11 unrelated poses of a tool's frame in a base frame.
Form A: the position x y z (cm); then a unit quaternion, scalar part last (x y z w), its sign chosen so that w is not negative.
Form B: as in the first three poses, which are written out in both.
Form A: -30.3 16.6 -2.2 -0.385 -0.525 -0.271 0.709
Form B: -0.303 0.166 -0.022 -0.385 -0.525 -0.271 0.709
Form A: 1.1 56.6 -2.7 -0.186 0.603 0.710 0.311
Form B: 0.011 0.566 -0.027 -0.186 0.603 0.710 0.311
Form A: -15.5 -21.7 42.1 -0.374 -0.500 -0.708 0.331
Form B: -0.155 -0.217 0.421 -0.374 -0.500 -0.708 0.331
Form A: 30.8 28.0 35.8 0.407 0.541 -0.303 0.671
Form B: 0.308 0.280 0.358 0.407 0.541 -0.303 0.671
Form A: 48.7 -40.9 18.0 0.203 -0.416 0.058 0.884
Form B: 0.487 -0.409 0.180 0.203 -0.416 0.058 0.884
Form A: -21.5 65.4 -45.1 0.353 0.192 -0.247 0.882
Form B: -0.215 0.654 -0.451 0.353 0.192 -0.247 0.882
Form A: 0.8 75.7 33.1 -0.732 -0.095 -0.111 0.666
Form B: 0.008 0.757 0.331 -0.732 -0.095 -0.111 0.666
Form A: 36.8 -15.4 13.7 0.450 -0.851 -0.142 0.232
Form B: 0.368 -0.154 0.137 0.450 -0.851 -0.142 0.232
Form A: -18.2 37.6 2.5 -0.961 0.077 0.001 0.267
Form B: -0.182 0.376 0.025 -0.961 0.077 0.001 0.267
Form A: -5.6 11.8 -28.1 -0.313 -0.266 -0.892 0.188
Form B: -0.056 0.118 -0.281 -0.313 -0.266 -0.892 0.188
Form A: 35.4 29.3 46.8 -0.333 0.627 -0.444 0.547
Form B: 0.354 0.293 0.468 -0.333 0.627 -0.444 0.547
